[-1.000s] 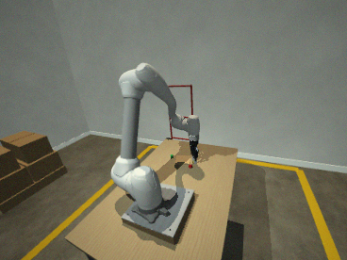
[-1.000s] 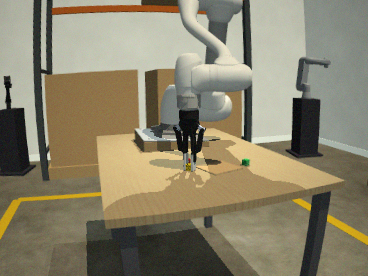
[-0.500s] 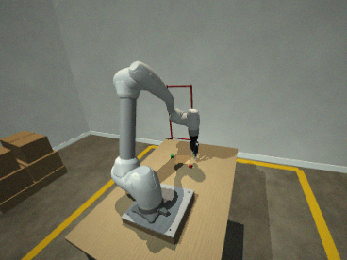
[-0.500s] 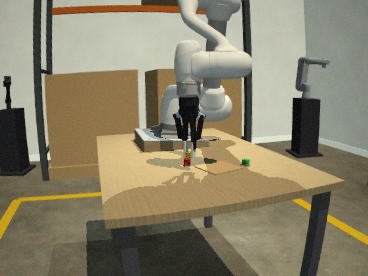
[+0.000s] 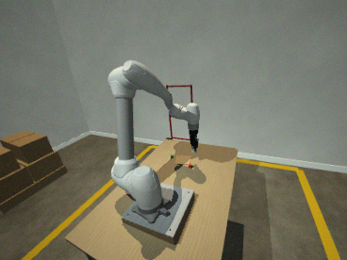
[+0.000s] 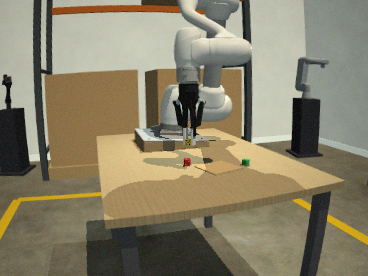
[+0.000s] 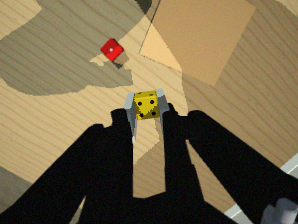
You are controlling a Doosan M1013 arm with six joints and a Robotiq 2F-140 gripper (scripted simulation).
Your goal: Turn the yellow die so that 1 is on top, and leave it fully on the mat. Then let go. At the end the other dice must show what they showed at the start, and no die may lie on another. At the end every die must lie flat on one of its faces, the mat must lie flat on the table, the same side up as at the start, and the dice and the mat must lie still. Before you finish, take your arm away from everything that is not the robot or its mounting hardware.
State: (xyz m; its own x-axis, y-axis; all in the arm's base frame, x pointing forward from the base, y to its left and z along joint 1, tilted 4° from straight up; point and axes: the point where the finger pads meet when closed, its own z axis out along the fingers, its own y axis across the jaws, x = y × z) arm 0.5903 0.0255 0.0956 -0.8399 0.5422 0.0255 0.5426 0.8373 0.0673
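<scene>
The yellow die is 2 cm below my hand. The rest, counted from my hand: green die 24 cm to the left, 12 cm below, 3 cm behind; tan mat 13 cm below, 12 cm to the left, 1 cm behind; red die 12 cm below, 8 cm behind.
</scene>
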